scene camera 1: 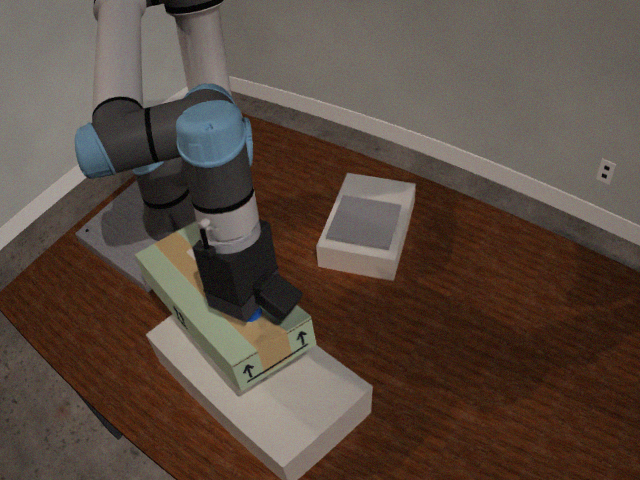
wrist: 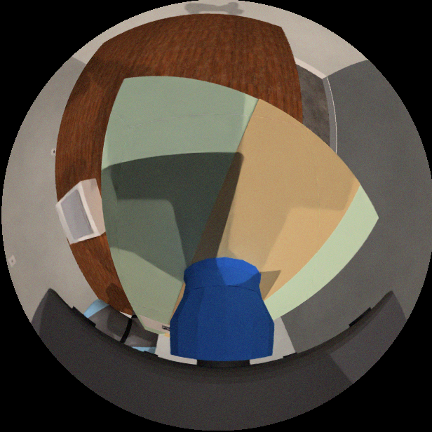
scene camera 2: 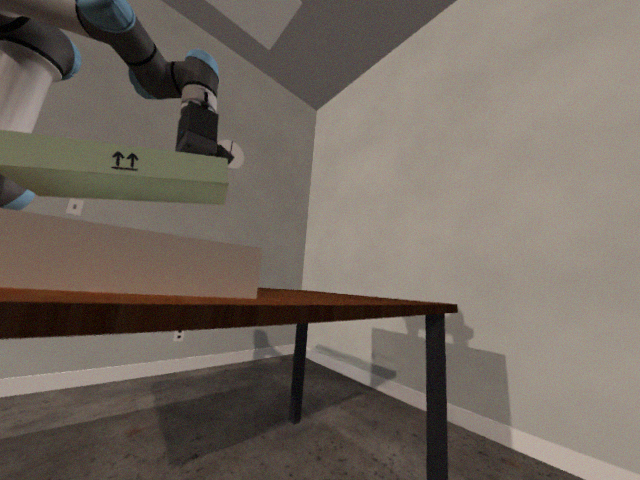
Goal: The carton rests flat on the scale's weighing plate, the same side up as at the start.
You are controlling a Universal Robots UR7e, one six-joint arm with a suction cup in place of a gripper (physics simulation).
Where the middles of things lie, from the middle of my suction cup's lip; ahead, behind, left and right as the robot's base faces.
I see my suction cup 230 mm above the large white block (scene camera 2: 51, 253) and 30 mm past it. From my suction cup the other things lie so: white scale (scene camera 1: 364, 234) 450 mm to the left, 240 mm below, 60 mm behind.
